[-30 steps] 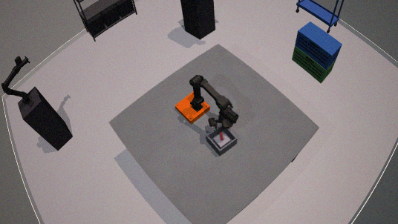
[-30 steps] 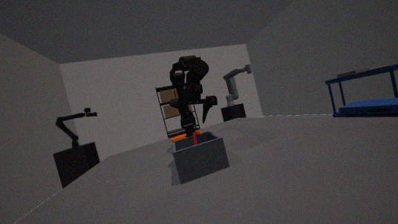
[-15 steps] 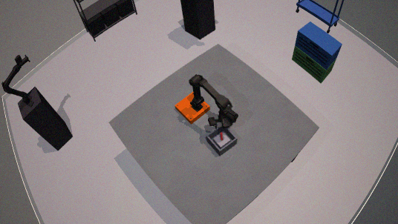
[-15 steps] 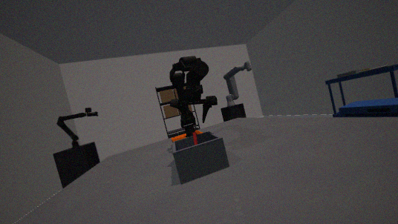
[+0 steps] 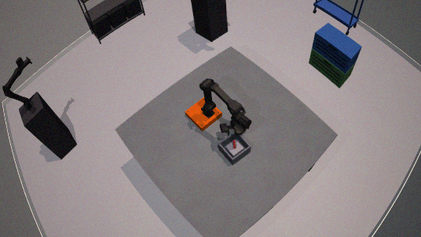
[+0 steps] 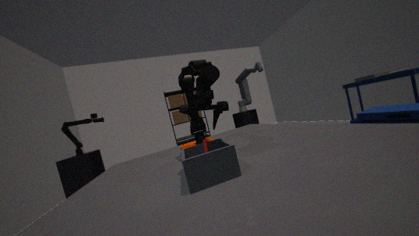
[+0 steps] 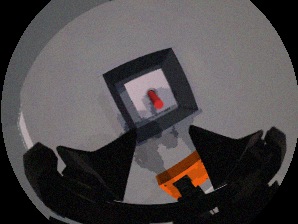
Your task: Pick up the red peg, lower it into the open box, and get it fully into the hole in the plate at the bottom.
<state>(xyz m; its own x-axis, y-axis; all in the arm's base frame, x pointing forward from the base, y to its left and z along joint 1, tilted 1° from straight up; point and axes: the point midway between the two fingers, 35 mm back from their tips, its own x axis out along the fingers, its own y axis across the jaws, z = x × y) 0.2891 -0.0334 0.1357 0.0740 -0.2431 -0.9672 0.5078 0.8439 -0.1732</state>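
My gripper tip is now 30 mm short of the red peg, 20 mm to the left of it and 70 mm above it. Round my gripper tip: pale plate (40 mm ahead, 30 mm to the right, 110 mm below); grey box (40 mm ahead, 30 mm to the right, 120 mm below).
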